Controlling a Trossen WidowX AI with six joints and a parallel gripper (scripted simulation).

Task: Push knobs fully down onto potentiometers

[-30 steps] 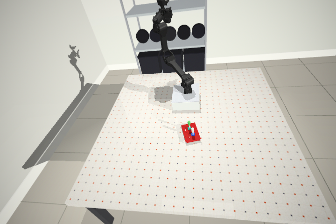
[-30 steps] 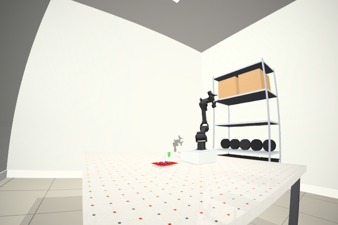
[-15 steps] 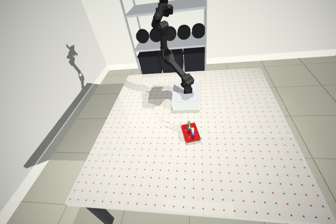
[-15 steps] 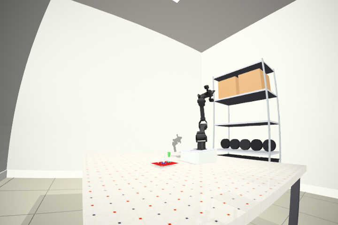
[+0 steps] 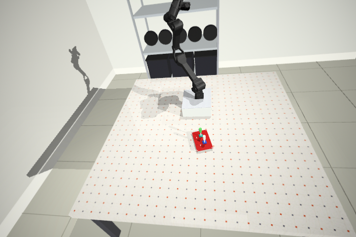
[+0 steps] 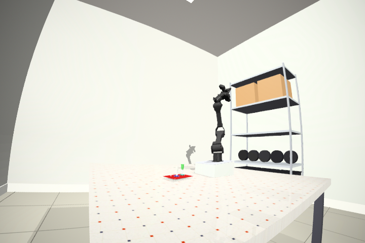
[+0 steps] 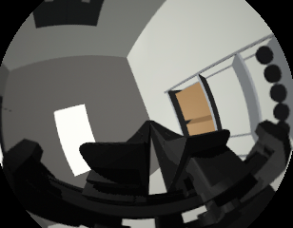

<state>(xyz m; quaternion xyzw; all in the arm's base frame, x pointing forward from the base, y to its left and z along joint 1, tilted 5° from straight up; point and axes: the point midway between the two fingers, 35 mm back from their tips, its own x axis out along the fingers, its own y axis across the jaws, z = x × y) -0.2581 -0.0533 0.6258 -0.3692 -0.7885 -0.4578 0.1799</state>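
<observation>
The green knob is 56 cm ahead of my gripper tip, 8 cm to the left of it and 69 cm below it. From my gripper tip the other things lie so: pale knob 61 cm ahead, 11 cm to the left, 70 cm below.
</observation>
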